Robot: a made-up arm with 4 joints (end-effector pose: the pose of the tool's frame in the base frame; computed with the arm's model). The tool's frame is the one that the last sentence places.
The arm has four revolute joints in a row. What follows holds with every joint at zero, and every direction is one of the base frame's.
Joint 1 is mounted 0.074 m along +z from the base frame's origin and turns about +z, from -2.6 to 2.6 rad.
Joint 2 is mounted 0.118 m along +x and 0.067 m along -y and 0.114 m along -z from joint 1 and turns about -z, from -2.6 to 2.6 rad.
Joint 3 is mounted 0.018 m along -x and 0.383 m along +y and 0.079 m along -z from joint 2 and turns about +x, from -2.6 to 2.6 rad.
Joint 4 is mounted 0.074 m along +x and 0.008 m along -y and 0.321 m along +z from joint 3 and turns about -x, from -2.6 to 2.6 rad.
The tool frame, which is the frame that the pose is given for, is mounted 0.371 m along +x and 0.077 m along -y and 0.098 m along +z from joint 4; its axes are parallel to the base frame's.
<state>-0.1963 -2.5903 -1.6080 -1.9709</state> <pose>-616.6 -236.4 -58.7 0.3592 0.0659 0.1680 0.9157</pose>
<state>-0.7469 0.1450 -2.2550 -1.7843</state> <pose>786.0 -77.0 -193.4 0.8773 -0.2104 0.1006 -0.4194</pose>
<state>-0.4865 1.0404 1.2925 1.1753</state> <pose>76.0 -541.7 49.8 0.7212 0.0423 -0.0405 -0.6902</pose>
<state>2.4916 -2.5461 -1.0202 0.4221</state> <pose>784.0 -43.4 144.7 0.6101 -0.5363 0.3851 -0.4381</pose>
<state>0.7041 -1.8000 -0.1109 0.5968</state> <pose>-457.3 -54.6 325.4 0.2940 -0.1086 -0.3291 0.8908</pose>
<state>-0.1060 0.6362 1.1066 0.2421</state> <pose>403.2 -391.4 22.6 0.8462 0.3904 -0.1519 -0.3293</pose>
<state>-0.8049 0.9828 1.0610 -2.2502</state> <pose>128.5 -589.7 -52.9 0.0531 -0.6242 0.7767 -0.0660</pose>
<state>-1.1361 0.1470 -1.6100 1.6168</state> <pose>850.8 -325.5 -227.8 0.0341 0.8004 -0.5979 -0.0255</pose>
